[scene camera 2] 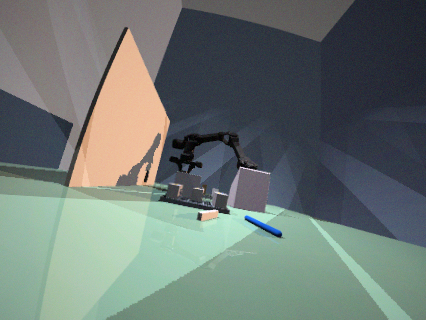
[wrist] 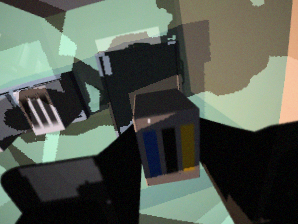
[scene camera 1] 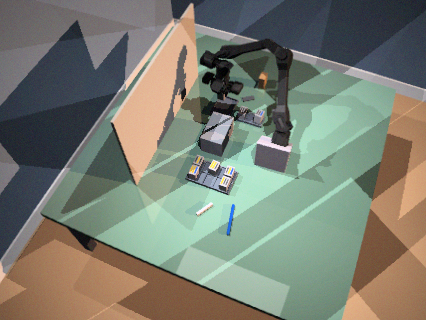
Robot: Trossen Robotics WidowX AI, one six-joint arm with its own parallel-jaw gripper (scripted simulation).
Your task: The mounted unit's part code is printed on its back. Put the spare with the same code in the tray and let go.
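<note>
There is a spare (wrist: 167, 124), and I am holding it in my gripper (wrist: 161, 123). I can see a tall orange panel (scene camera 1: 143, 119). A tray (wrist: 124, 73) is visible to me as well.
</note>
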